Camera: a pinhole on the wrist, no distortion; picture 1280 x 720 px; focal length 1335.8 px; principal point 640.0 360.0 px. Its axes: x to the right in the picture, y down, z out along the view. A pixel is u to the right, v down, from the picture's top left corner.
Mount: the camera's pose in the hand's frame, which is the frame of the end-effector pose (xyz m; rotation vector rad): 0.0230 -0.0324 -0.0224 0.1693 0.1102 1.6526
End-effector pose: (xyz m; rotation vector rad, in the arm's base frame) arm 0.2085 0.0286 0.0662 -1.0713 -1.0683 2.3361
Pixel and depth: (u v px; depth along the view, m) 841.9 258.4 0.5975
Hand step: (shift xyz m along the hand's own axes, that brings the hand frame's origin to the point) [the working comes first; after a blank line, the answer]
In the camera's frame: 0.0903 -0.0454 0.5975

0.1655 0.0440 0.5616
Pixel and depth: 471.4 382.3 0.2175
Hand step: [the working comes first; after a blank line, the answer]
In the camera's frame: -0.0275 0.0036 0.2175

0.0601 -0.0664 0.1910
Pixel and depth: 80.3 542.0 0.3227
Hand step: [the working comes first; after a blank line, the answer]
In the camera's frame: -0.1352 0.0440 0.3227

0.0479 -0.1804 0.2967
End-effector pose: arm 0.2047 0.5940 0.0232 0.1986 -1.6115 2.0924
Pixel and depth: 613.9 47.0 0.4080
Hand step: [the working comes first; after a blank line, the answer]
In the camera's frame: -0.0080 -0.0956 0.4080

0.1894 -0.0438 0.3621
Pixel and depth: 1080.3 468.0 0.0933
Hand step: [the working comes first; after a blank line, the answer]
In the camera's frame: 0.0308 0.0075 0.0933

0.0295 -0.0052 0.0721
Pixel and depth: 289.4 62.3 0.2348
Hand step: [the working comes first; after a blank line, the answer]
In the camera's frame: -0.0616 -0.0523 0.2348

0.1208 -0.0960 0.1968
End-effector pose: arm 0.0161 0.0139 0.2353 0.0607 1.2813 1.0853
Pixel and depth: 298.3 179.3 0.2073
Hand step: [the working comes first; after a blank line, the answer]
In the camera's frame: -0.0530 -0.0280 0.2073

0.0914 -0.0888 0.1743
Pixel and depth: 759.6 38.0 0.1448
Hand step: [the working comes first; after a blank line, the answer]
In the camera's frame: 0.0130 -0.0349 0.1448

0.0817 -0.0206 0.1146
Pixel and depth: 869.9 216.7 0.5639
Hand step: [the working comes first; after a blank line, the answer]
In the camera's frame: 0.0971 -0.0605 0.5639

0.1737 0.0531 0.5263
